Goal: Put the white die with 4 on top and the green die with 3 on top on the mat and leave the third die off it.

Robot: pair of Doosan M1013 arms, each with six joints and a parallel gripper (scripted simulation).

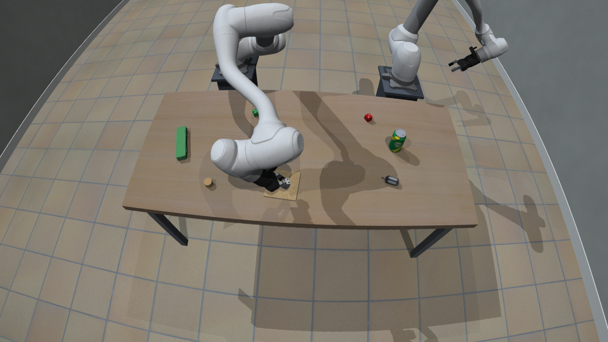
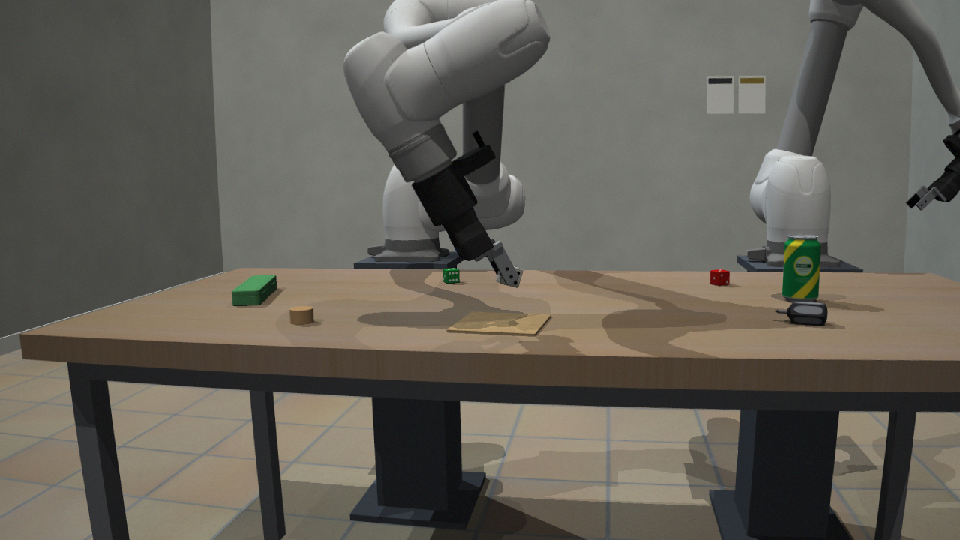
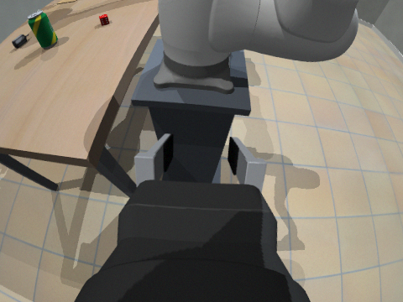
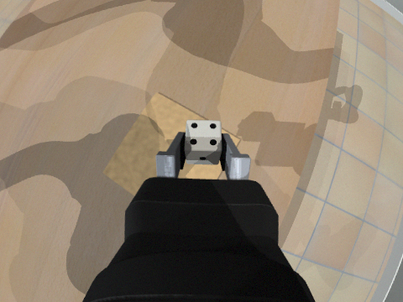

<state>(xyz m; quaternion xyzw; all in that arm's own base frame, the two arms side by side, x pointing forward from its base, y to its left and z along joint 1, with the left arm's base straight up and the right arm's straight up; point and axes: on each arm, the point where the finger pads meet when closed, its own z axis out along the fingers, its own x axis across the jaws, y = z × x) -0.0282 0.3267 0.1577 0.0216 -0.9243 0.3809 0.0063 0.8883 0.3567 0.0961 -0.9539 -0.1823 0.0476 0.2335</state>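
Observation:
Right now my right hand is 10 mm to the right of the white die and 10 mm above it. From my right hand the other things lie so: tan mat 90 mm below, 40 mm behind, 20 mm to the right; then wooden disc 350 mm to the right, 80 mm below; then dark grey object 470 mm to the left, 110 mm behind, 80 mm below.

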